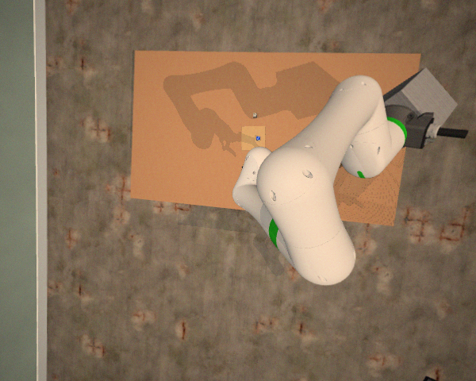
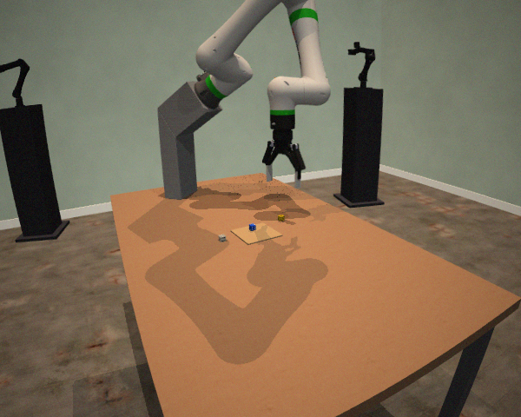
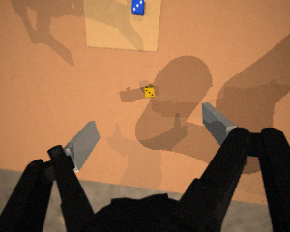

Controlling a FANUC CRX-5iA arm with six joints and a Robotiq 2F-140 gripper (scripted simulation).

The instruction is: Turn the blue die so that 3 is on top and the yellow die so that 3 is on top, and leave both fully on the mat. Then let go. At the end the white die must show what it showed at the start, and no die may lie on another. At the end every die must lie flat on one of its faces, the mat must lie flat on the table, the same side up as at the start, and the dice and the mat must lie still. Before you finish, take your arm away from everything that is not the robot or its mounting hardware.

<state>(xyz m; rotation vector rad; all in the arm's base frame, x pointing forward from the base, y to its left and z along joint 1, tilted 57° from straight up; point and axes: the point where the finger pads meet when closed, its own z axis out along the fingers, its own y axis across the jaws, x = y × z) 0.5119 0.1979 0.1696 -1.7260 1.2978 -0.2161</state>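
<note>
Now: the yellow die 15 cm below my hand and 1 cm to the right of it. The rest, counted from my hand: blue die: 14 cm to the right, 14 cm below, 8 cm ahead; then white die: 26 cm to the right, 15 cm below, 14 cm ahead; then tan mat: 15 cm below, 13 cm to the right, 11 cm ahead.
</note>
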